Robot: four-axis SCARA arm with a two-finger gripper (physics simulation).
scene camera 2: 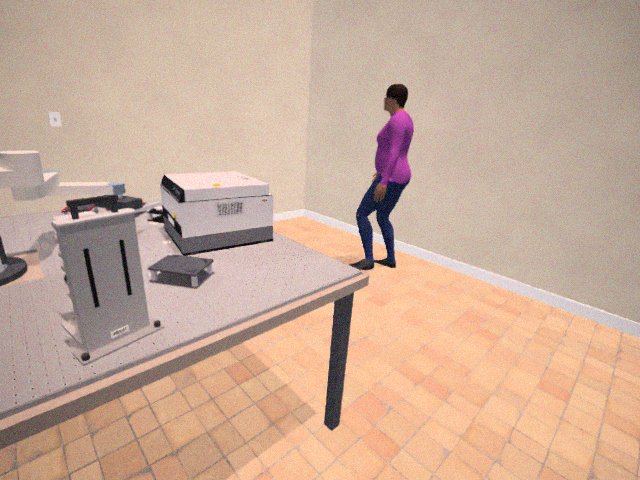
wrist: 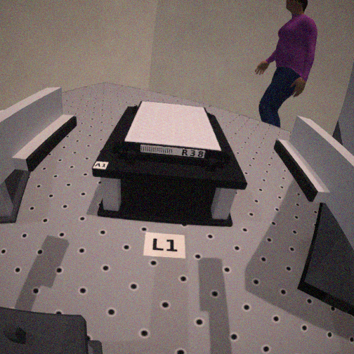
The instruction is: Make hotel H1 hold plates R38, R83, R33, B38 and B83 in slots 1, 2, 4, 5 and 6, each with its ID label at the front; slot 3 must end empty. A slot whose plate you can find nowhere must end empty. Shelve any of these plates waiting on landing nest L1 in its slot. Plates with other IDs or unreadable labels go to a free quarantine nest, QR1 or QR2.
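Frame: origin at the arm's base, x right, y ahead, z up, level; centimetres.
Seen in the pictures: gripper, fingertip midpoint: (scene camera 2: 148, 202).
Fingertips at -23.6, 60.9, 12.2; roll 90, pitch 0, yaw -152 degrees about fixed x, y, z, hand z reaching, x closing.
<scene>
A point is followed by its place in that frame, as x, y, z.
Plate R38 (wrist: 172, 125), with a flat white top, sits on the black landing nest L1 (wrist: 170, 175) in the wrist view. Its barcode and ID label face the camera. My gripper (wrist: 178, 113) is partly open and empty. Its two fingers stand apart to the left and right of the plate, touching nothing that I can see. In the scene view, a tall grey plate tower (scene camera 2: 108, 279) @(63.0, 26.8, 17.2), seemingly the hotel, stands near the table's front edge. Its label is too blurred to read, and its slots face away. Plates R83, R33, B38 and B83 cannot be made out.
A white and dark grey boxy instrument (scene camera 2: 222, 214) @(25.2, 73.6, 15.9) stands behind a low dark nest (scene camera 2: 180, 264) @(40.3, 50.5, 6.3). Part of a dark fixture (wrist: 40, 330) shows at the wrist view's lower left. A person (scene camera 2: 395, 149) (wrist: 297, 47) stands beyond the table (scene camera 2: 289, 268) @(54.9, 83.7, 1.3).
</scene>
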